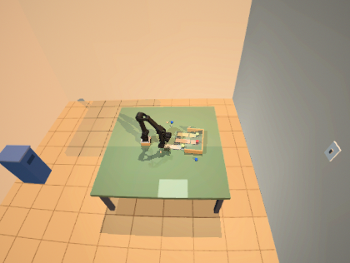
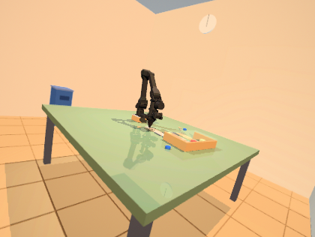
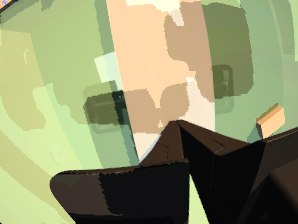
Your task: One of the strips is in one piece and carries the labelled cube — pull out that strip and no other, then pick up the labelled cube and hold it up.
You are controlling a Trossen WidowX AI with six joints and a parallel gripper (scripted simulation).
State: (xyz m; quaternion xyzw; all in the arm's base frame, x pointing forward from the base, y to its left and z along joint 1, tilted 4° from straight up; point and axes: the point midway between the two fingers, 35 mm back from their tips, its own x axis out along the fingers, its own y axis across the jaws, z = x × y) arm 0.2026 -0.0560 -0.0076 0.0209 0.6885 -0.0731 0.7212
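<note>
The cream strip is 100 mm ahead of my gripper tip and 10 mm to the right of it. Also, from my gripper tip: tan piece 300 mm ahead, 290 mm to the left.
</note>
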